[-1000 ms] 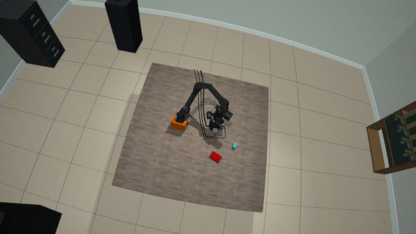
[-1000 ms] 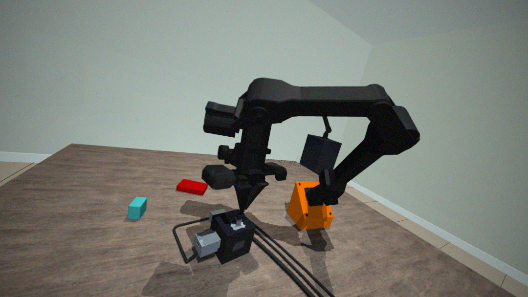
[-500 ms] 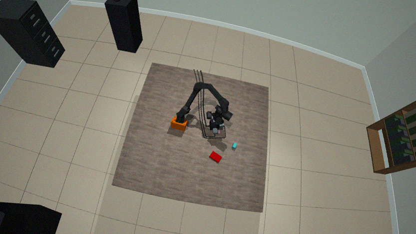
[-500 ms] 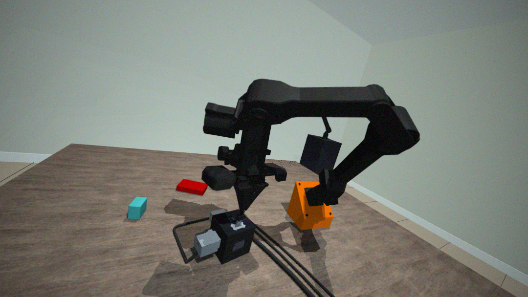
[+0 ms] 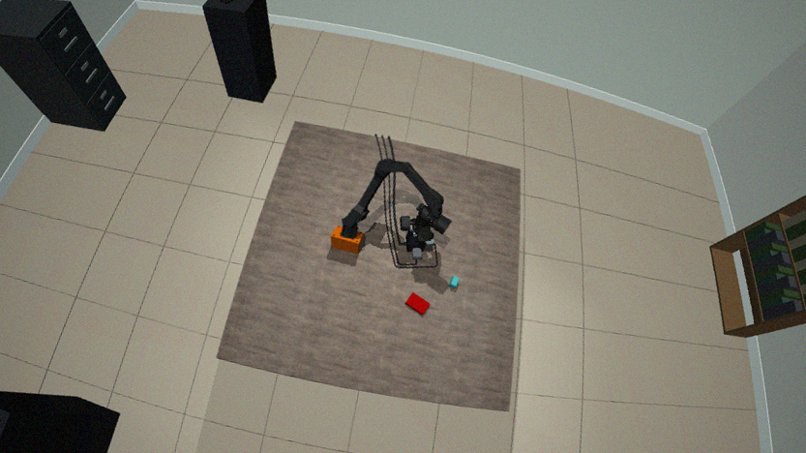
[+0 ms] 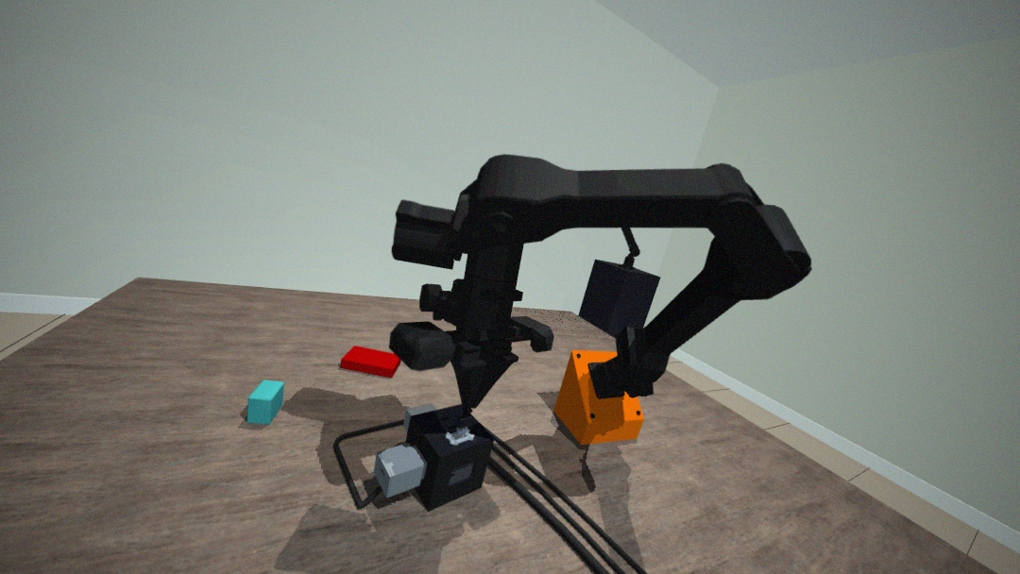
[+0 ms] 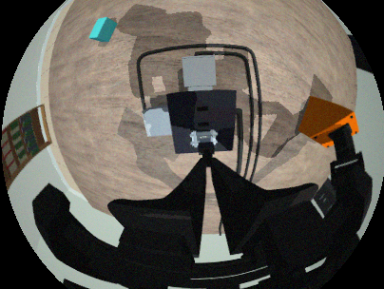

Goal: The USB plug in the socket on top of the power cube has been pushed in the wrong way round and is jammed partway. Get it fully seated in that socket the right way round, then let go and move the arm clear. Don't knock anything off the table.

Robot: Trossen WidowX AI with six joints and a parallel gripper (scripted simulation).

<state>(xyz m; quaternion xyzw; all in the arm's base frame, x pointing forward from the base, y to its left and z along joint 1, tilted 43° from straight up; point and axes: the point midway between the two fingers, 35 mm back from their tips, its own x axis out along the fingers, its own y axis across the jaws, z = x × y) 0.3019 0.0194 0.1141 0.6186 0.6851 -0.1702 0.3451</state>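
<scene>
My gripper tip is now 20 mm above the USB plug. Round my gripper tip: light grey socket (50 mm below); then teal block (220 mm ahead, 170 mm to the right, 100 mm below); then flat red block (310 mm to the right, 110 mm below, 70 mm ahead).
</scene>
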